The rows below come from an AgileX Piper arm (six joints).
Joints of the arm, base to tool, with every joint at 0 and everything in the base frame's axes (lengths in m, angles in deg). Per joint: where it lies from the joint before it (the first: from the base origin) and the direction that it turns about. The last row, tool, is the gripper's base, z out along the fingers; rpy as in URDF.
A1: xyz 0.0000 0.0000 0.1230 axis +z
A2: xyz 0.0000 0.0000 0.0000 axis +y
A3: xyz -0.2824 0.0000 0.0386 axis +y
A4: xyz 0.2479 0.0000 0.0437 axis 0.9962 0 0.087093
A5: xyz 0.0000 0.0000 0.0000 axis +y
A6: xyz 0.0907 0.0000 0.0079 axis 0.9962 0 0.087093
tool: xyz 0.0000 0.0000 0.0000 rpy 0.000 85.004 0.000
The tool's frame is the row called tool.
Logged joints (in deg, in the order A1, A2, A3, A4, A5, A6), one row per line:
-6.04, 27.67, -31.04, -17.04, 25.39, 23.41
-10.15, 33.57, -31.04, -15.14, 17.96, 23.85
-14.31, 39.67, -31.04, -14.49, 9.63, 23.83
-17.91, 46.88, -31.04, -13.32, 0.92, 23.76
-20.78, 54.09, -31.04, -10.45, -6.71, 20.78
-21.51, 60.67, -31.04, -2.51, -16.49, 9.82
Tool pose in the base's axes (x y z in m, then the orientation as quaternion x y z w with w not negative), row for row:
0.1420, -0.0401, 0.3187, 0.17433, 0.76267, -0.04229, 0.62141
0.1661, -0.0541, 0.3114, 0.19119, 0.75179, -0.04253, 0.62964
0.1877, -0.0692, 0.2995, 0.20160, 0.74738, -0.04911, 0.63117
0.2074, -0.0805, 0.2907, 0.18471, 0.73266, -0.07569, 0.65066
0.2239, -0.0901, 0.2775, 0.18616, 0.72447, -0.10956, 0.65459
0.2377, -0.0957, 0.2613, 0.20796, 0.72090, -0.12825, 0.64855
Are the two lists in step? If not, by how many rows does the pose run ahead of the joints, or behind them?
The pose runs 2 rows ahead of the joints: the pose in row i belongs to the joints in row i + 2.
